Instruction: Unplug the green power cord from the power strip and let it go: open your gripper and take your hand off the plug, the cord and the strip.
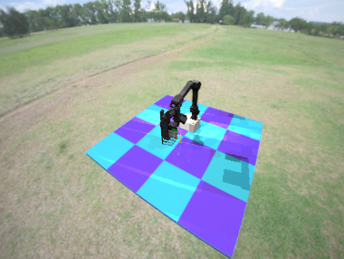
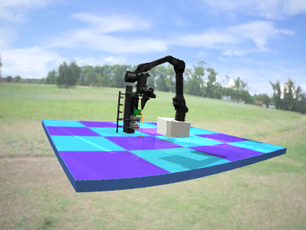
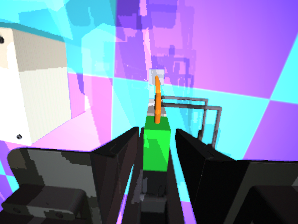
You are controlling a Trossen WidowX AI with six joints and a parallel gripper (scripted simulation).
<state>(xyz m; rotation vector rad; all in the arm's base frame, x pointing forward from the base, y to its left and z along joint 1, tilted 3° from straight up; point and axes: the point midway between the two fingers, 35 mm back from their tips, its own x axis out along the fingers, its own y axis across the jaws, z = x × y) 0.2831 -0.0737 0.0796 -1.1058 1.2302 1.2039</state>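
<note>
My gripper tip is now 40 mm to the left of the green plug and 10 mm above it.
</note>
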